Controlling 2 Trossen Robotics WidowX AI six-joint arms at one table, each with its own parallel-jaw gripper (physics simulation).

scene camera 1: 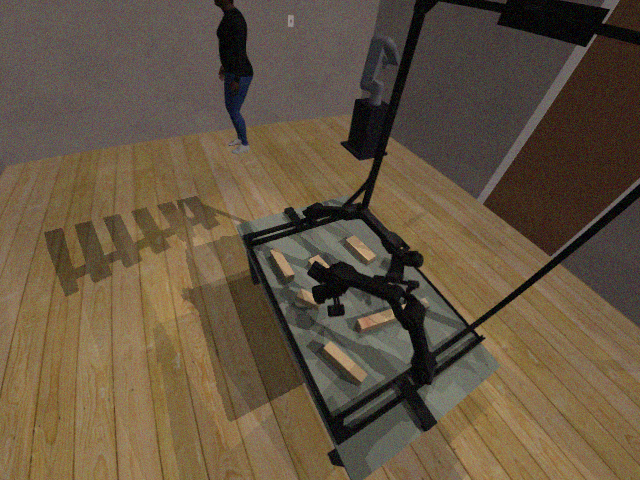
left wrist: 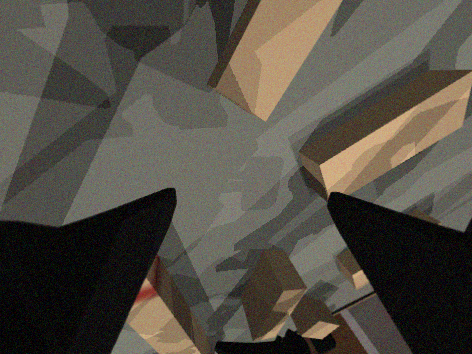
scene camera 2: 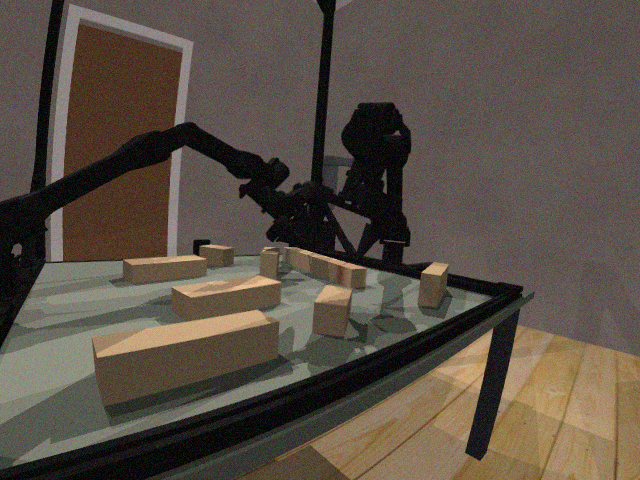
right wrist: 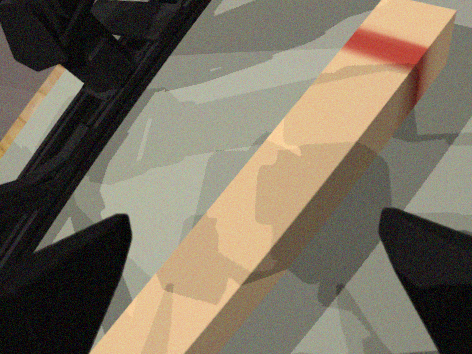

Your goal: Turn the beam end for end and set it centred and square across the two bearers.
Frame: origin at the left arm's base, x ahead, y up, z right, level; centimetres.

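Seen in the pictures: left gripper, fingertip midpoint: [left wrist: 252, 197] [scene camera 2: 335, 253]; right gripper, fingertip midpoint: [right wrist: 255, 223]; left arm's base, origin of the base link: [scene camera 1: 418, 375] [scene camera 2: 391, 264] [right wrist: 113, 73]; right arm's base, origin of the base link: [scene camera 1: 310, 221].
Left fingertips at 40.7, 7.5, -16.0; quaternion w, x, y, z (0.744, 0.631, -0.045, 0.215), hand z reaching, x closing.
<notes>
Pixels of each thing's top centre, then the offset from my left fingertips to it, as dx, dy, dz.
- pale beam, middle of its top: [right wrist: 232, 233] [left wrist: 176, 348] [scene camera 2: 318, 256] [scene camera 1: 395, 312] -16.5, -5.0, +23.2
- middle block, middle of its top: [left wrist: 395, 144] [scene camera 2: 229, 284] [scene camera 1: 323, 269] +17.1, -5.6, +6.1
- far block, middle of its top: [scene camera 2: 166, 259] [left wrist: 396, 258] [scene camera 1: 360, 247] +21.3, -5.6, +30.8
- lower block, middle of its top: [scene camera 2: 436, 268] [scene camera 1: 345, 360] -23.8, -3.1, -7.8
The pale beam [scene camera 1: 376, 320] [scene camera 2: 323, 265] [left wrist: 162, 322] [right wrist: 300, 165] lies on the table, with a red band near one end. My right gripper [right wrist: 255, 223] is open above it; in the right wrist view the beam runs diagonally between and below the fingertips. My left gripper [scene camera 1: 336, 310] [left wrist: 252, 197] is open and empty over the table, apart from the beam. Unmarked wooden blocks lie around; I cannot tell which two are the bearers. Long ones include a near block [scene camera 2: 186, 356], a middle block [scene camera 2: 227, 297] and a far block [scene camera 2: 165, 269]. The arms partly hide the beam in scene camera 1.
Shorter-looking blocks stand at the table's near side [scene camera 2: 331, 311], its right side [scene camera 2: 433, 286] and farther back [scene camera 2: 217, 255]. A lower block [scene camera 1: 344, 362] shows in scene camera 1. Black rails [scene camera 2: 413, 347] edge the table. The two arms stand close together over its middle.
</notes>
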